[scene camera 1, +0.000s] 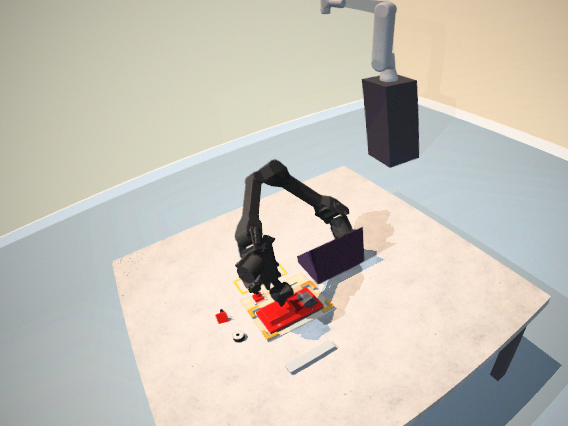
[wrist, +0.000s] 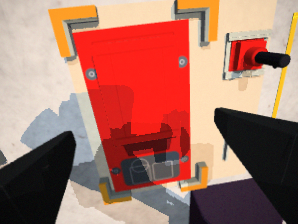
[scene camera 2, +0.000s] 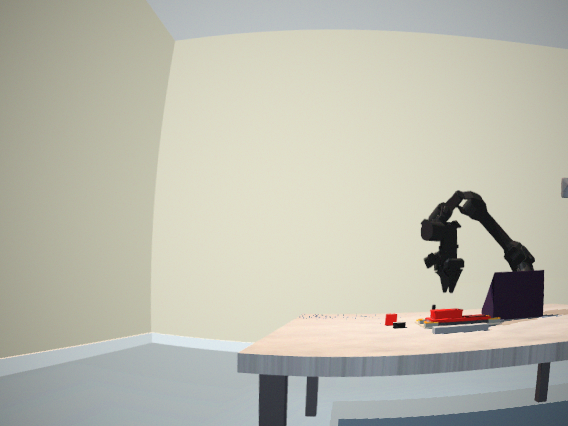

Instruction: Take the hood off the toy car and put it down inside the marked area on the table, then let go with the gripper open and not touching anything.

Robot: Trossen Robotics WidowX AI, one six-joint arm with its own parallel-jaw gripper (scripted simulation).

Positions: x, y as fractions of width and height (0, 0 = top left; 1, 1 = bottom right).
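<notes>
You can see my gripper (scene camera 2: 0.79, 0.69), and it's in scene camera 1 too (scene camera 1: 0.49, 0.70), as well as in the wrist view (wrist: 0.49, 0.56). The gripper is open and there's nothing in it.
</notes>
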